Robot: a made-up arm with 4 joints. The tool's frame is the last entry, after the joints.
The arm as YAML. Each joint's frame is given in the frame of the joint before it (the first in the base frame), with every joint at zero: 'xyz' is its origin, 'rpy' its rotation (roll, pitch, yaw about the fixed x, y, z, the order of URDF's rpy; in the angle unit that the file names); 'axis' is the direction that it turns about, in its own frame. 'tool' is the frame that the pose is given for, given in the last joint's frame.
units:
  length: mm
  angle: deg
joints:
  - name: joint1
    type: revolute
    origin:
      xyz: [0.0, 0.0, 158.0]
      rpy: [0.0, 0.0, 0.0]
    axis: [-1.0, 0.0, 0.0]
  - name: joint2
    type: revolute
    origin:
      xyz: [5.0, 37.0, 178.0]
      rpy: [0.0, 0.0, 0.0]
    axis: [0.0, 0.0, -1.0]
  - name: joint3
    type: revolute
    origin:
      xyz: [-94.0, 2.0, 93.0]
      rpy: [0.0, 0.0, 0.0]
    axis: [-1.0, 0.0, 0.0]
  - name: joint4
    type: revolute
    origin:
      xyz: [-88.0, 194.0, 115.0]
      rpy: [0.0, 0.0, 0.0]
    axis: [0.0, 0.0, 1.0]
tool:
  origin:
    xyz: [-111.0, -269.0, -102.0]
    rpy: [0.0, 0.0, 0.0]
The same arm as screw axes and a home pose.
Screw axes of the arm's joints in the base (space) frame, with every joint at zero. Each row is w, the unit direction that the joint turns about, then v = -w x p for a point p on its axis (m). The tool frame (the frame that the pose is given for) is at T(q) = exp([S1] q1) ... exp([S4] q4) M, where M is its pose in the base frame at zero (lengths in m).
S1 = (-1, 0, 0, 0, -0.158, 0)
S2 = (0, 0, -1, -0.037, 0.005, 0)
S3 = (-1, 0, 0, 0, -0.429, 0.039)
S4 = (0, 0, 1, 0.233, 0.177, 0)
M: xyz -0.288 -0.036 0.442 (m) quaternion w x y z 1 0 0 0

